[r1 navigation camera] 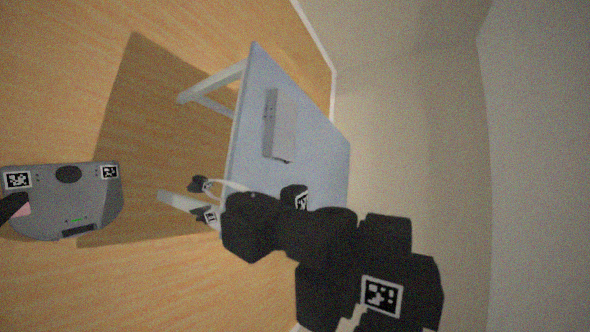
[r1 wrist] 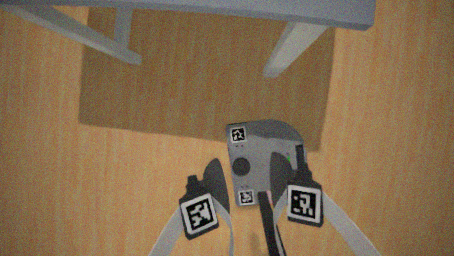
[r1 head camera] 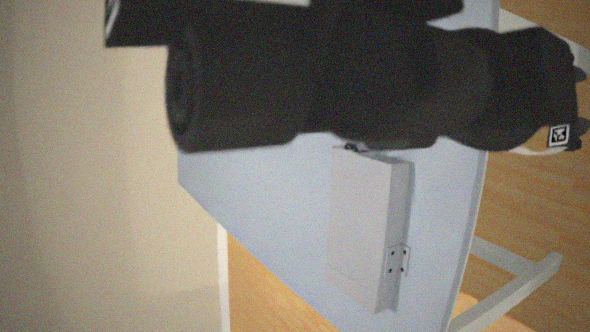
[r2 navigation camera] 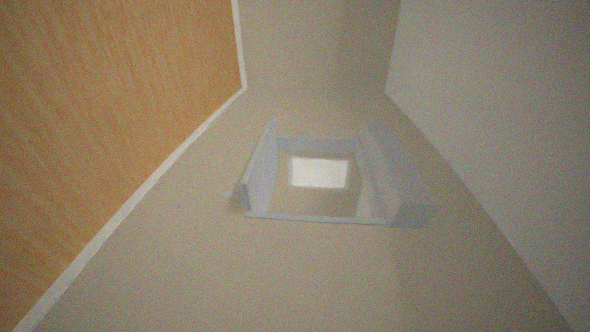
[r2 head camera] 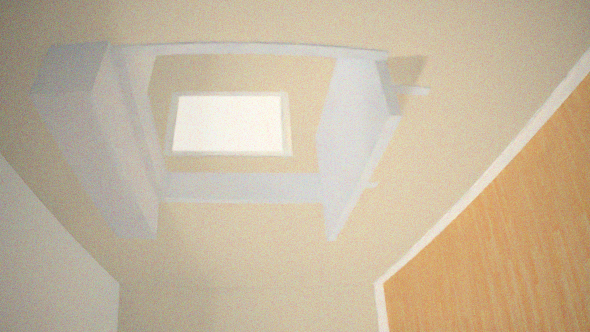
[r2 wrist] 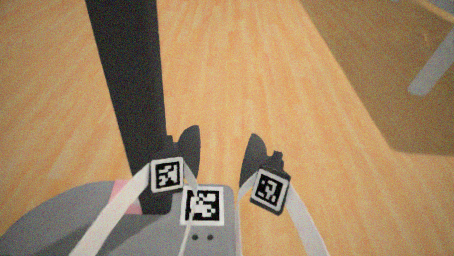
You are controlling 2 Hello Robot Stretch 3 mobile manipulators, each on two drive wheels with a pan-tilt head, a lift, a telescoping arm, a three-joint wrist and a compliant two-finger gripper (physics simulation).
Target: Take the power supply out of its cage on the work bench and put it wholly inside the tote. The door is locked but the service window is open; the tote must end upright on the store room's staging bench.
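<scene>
The light blue work bench carries a flat grey box with a hinge plate on its side and a small dark fitting at one end. I cannot tell whether it is the cage; no power supply can be made out. My r1 gripper is open and empty, just beyond the bench's long edge, beside the box's fitting end. My r2 gripper is open and empty over the floor. A pale blue frame surrounds a wall opening that looks like the service window. The tote does not show.
The r1 base stands on the floor near the bench legs. The r2 base and its dark mast are close to the r2 gripper. A bench leg shows at the right. A bright window shows through the framed opening.
</scene>
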